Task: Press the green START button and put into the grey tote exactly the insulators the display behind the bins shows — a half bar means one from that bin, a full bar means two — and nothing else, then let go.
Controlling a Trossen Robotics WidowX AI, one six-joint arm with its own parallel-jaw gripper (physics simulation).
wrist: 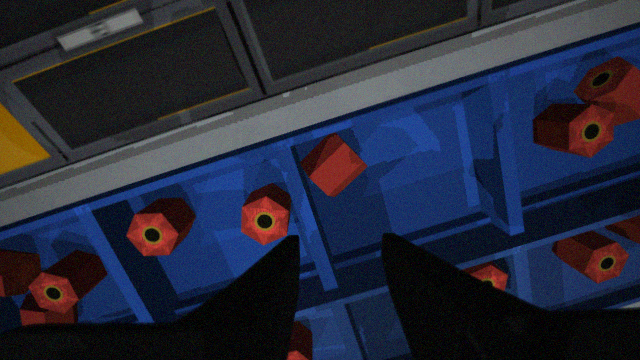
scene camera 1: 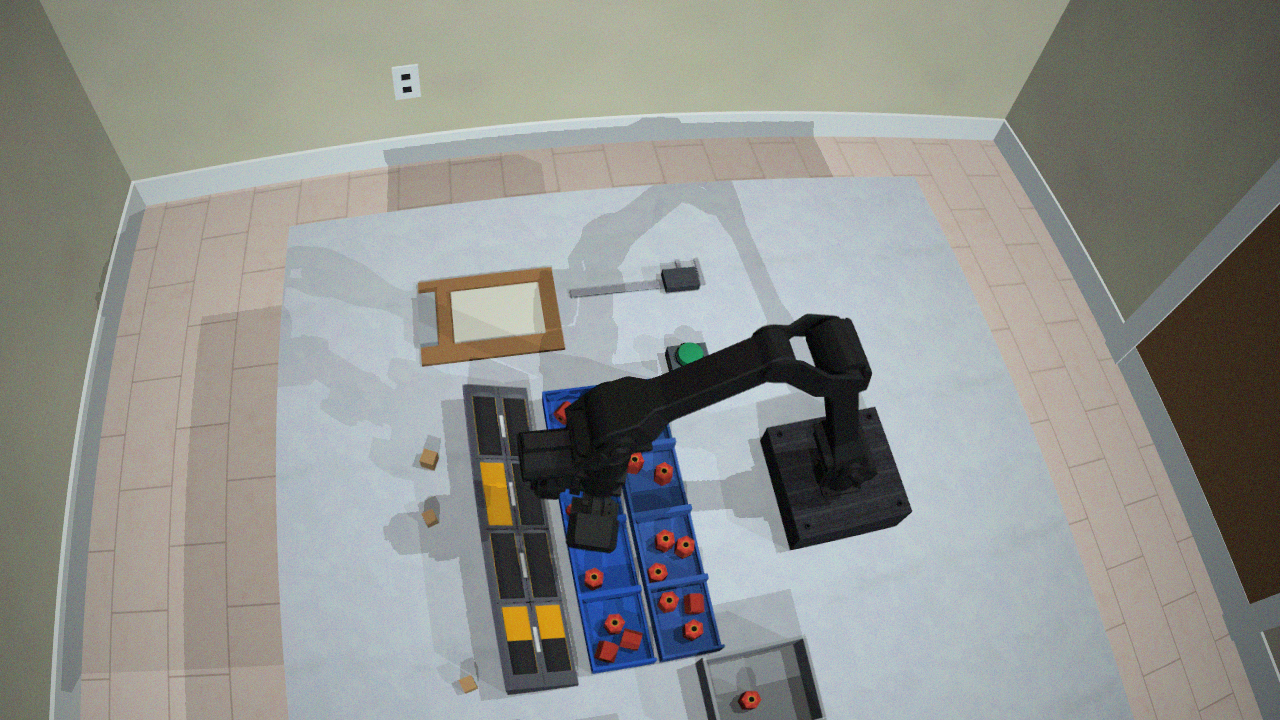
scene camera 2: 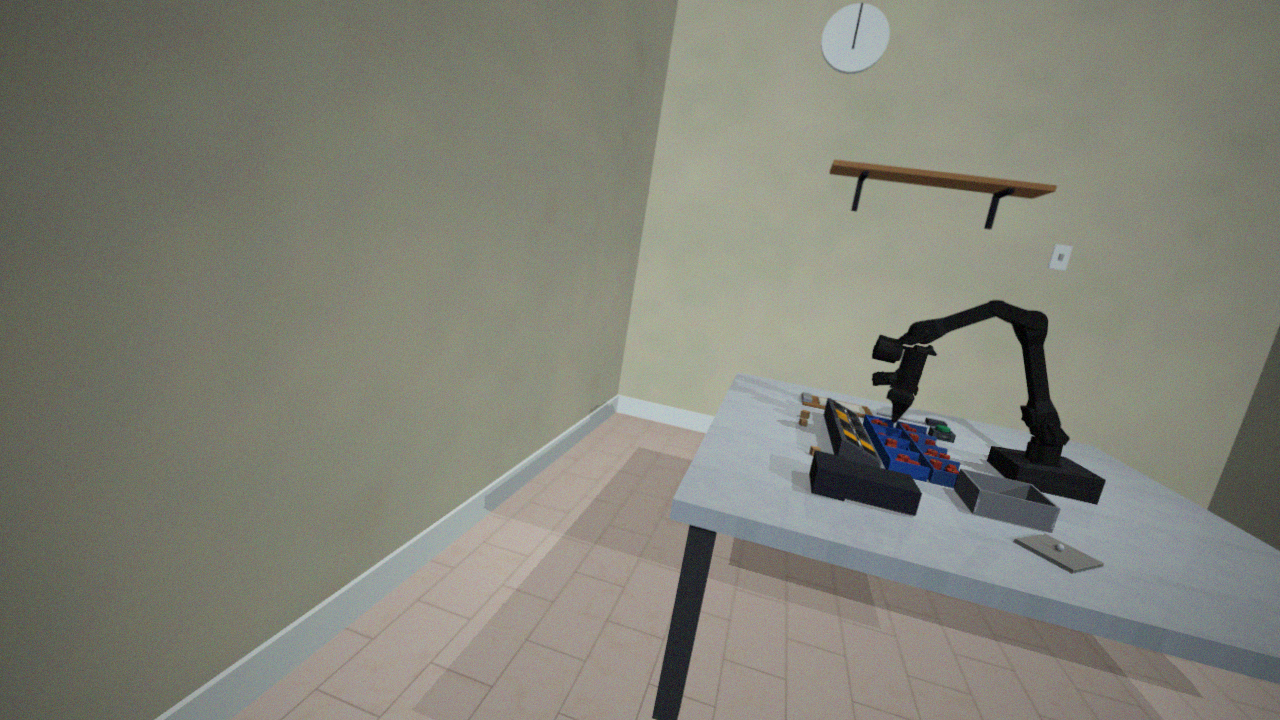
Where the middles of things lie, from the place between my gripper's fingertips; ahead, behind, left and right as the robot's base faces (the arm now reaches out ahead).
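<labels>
Offsets from my hand: green START button [scene camera 1: 676, 356], 19 cm behind, 25 cm to the right, 6 cm below; brown board with white pad [scene camera 1: 505, 314], 12 cm ahead, 37 cm to the right, 7 cm below; grey caliper-like tool [scene camera 1: 679, 279], 13 cm behind, 42 cm to the right, 7 cm below; grey tote [scene camera 1: 782, 672], 19 cm behind, 30 cm to the left, 5 cm below. Going by their middles, of the things named here the green START button is the nearest to my hand and the grey caliper-like tool the farthest from it.
</labels>
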